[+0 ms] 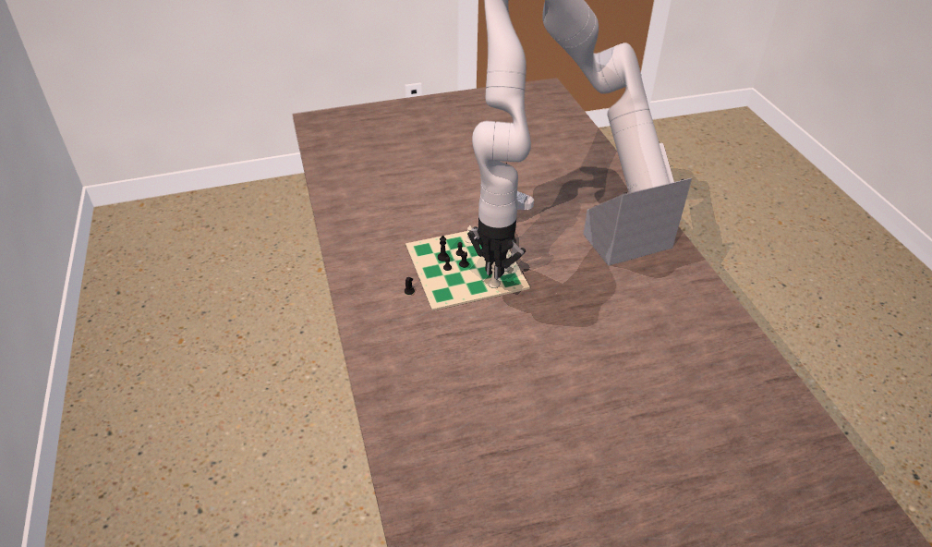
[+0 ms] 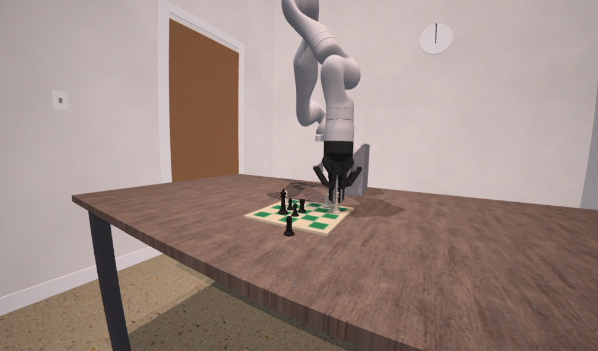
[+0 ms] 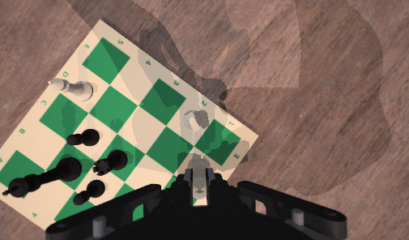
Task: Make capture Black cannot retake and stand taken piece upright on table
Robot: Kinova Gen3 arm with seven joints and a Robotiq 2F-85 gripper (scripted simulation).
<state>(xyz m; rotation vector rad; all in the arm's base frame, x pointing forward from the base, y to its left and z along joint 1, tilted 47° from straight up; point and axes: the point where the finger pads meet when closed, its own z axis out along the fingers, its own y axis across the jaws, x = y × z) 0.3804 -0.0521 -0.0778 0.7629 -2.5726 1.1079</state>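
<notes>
Right now my hand is 8 cm to the left of the cream chessboard, 5 cm above it and 3 cm short of it. Round my hand: white pawn (15 cm to the right, 2 cm below, 1 cm behind); black king (12 cm to the right, 7 cm ahead, 1 cm below).
</notes>
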